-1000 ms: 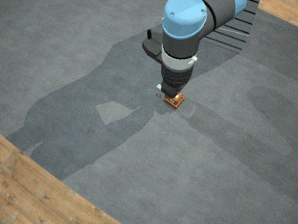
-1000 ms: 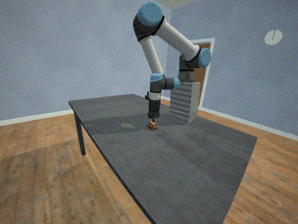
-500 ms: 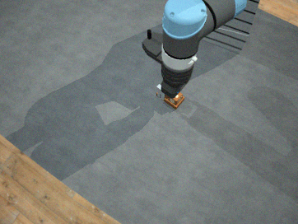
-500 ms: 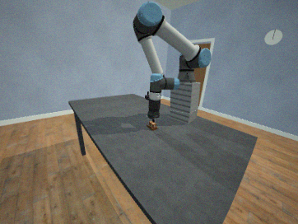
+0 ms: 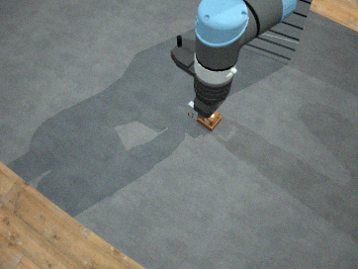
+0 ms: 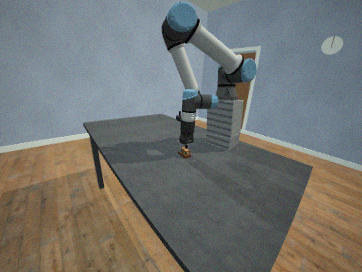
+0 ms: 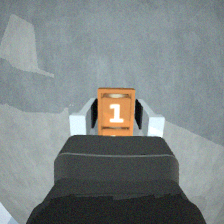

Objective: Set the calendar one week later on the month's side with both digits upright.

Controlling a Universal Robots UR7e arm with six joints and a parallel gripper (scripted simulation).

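Right now my hand is 10 mm above the cube. The rest, counted from my hand: tray (30 mm below, 20 mm to the left).
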